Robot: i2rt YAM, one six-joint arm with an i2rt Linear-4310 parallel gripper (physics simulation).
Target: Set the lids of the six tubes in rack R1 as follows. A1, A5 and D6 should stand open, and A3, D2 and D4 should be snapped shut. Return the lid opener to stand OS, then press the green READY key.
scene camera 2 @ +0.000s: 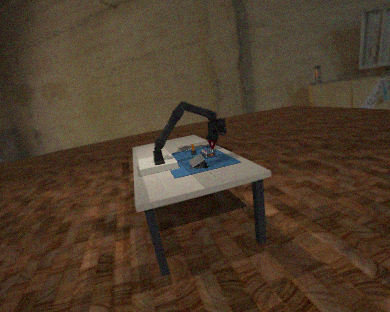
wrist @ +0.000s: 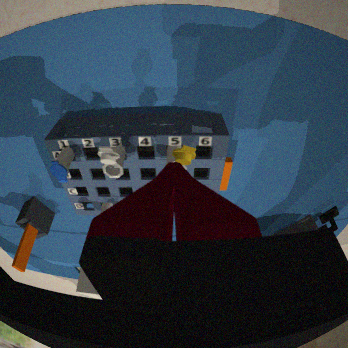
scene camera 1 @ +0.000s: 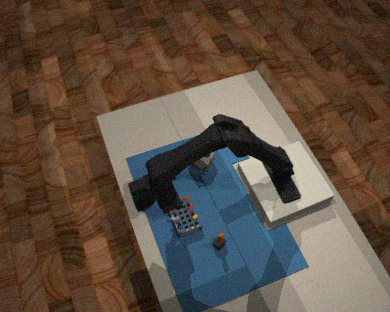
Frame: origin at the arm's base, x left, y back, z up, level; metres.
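Seen in the pictures: gripper, fingertip midpoint: (scene camera 2: 212, 149) (wrist: 173, 171) (scene camera 1: 172, 208); arm's base, link origin: (scene camera 2: 159, 160) (scene camera 1: 280, 178).
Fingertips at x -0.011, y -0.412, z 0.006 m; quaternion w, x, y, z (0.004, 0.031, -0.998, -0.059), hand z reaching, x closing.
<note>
Pixels of each thing's top centre, then the offset from my fingertips to it. "pt": a spot on its surface instead.
- Rack R1, top centre: (wrist: 136, 206) (scene camera 1: 181, 210) (scene camera 2: 208, 148) dx +0.023, dy +0.028, dz +0.005 m
- A5's yellow lid, top centre: (wrist: 183, 163) dx -0.005, dy -0.010, dz +0.005 m
- A1's blue lid, top centre: (wrist: 57, 171) dx +0.076, dy +0.008, dz -0.004 m
- A3's whitish tube, top centre: (wrist: 106, 161) dx +0.037, dy -0.009, dz +0.005 m
- pale ring, surface spot: (wrist: 114, 170) pt dx +0.038, dy +0.010, dz -0.009 m
- orange lid opener, top centre: (wrist: 16, 267) (scene camera 1: 220, 235) dx +0.160, dy +0.117, dz +0.033 m
- grey wedge-shaped key box, top centre: (scene camera 1: 201, 148) (scene camera 2: 195, 154) dx -0.184, dy +0.169, dz +0.032 m
- orange strip, surface spot: (wrist: 226, 174) pt dx -0.043, dy +0.027, dz -0.028 m
Rack R1 (scene camera 1: 190, 232) (wrist: 140, 122) stands on the blue mat. My gripper (wrist: 173, 171) (scene camera 2: 212, 148) is shut and empty, its red fingertips over the rack beside A5's yellow lid (wrist: 184, 155). A1's blue lid (wrist: 59, 171) hangs beside its tube. A3's whitish tube (wrist: 111, 151) has a pale ring (wrist: 114, 170) in front of it. In scene camera 1, a yellow lid (scene camera 1: 195, 216) and two red lids (scene camera 1: 190, 207) (scene camera 1: 186, 198) show along the D side; the fingers mostly hide that row in the wrist view. The orange lid opener (scene camera 1: 220, 238) (wrist: 25, 248) stands in its dark stand (scene camera 1: 218, 245) (wrist: 36, 216).
A grey wedge-shaped key box (scene camera 1: 204, 162) (scene camera 2: 199, 161) stands on the mat beyond the rack, with a little green showing in scene camera 1. An orange strip (wrist: 226, 174) lies along the rack's right side. The arm's base stands on a white block (scene camera 1: 305, 170) (scene camera 2: 150, 166).
</note>
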